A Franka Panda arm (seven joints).
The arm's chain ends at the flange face. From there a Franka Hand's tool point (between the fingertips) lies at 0.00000 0.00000 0.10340 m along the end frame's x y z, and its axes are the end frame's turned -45 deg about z.
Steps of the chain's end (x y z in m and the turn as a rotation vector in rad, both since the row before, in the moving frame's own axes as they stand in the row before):
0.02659, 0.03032, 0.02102, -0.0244, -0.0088, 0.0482
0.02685, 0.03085, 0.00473, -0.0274, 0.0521, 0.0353
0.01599, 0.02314, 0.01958, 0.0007, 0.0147, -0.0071
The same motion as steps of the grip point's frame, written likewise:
-0.00509, 0.04132, 0.02099, -0.0110, -0.0235, 0.0482
-0.00113, 0.04664, 0.00455, -0.0562, 0.0175, 0.0353
-0.00393, 0.02869, 0.01957, -0.0099, 0.0109, -0.0071

